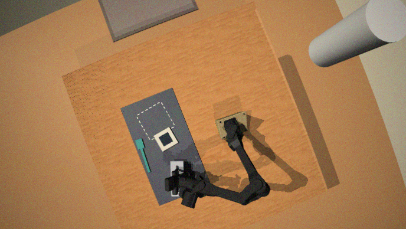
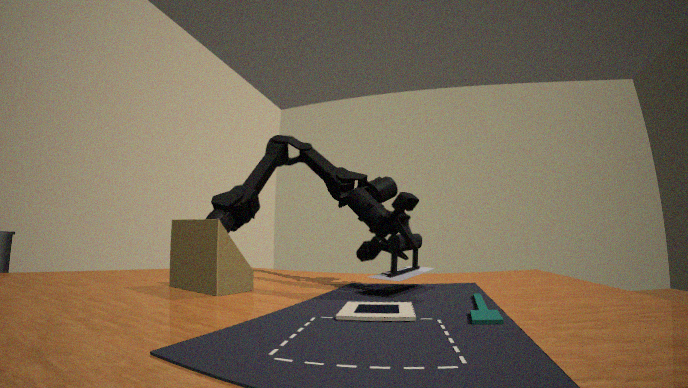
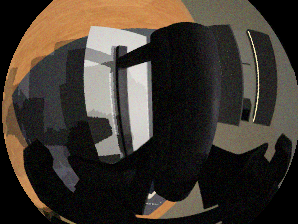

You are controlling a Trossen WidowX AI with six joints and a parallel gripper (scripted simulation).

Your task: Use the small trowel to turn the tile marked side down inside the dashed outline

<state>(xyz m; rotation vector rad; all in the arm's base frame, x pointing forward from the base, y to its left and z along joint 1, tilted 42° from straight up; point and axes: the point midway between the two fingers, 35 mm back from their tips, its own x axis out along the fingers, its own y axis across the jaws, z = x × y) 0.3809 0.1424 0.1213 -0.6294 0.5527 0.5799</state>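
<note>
Now: gripper tip 16 cm to the left of the dark grey mat, 11 cm above it and 1 cm past it. Round my gripper tip: square tile (21 cm to the right, 8 cm below, 2 cm behind); then teal t-shaped trowel (18 cm to the right, 13 cm ahead, 8 cm below).
</note>
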